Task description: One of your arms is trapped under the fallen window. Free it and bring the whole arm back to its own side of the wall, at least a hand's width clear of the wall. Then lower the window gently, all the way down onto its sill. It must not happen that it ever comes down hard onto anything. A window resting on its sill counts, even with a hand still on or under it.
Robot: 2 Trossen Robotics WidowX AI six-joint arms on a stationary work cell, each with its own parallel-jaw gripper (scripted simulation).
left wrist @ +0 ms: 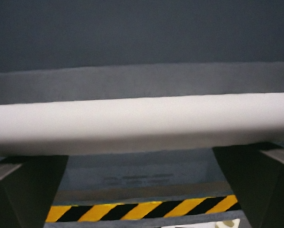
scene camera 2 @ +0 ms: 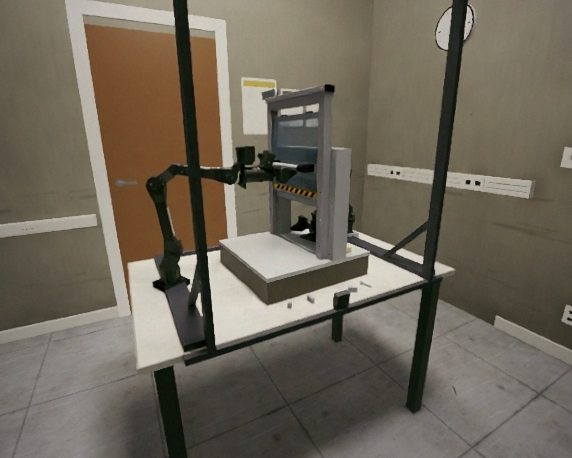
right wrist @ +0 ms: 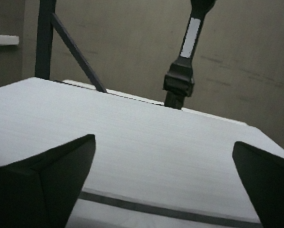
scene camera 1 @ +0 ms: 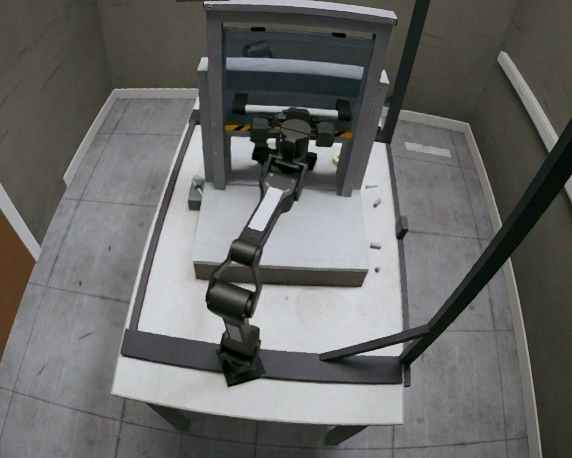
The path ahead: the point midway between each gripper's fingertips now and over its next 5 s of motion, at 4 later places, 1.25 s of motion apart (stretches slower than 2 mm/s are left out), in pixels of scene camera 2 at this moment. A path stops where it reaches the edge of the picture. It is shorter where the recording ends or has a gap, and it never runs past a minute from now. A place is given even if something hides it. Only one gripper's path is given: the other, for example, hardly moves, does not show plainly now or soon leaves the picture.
My left gripper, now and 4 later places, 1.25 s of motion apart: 291, 171; 291, 183; 290, 197; 290, 212; 290, 225
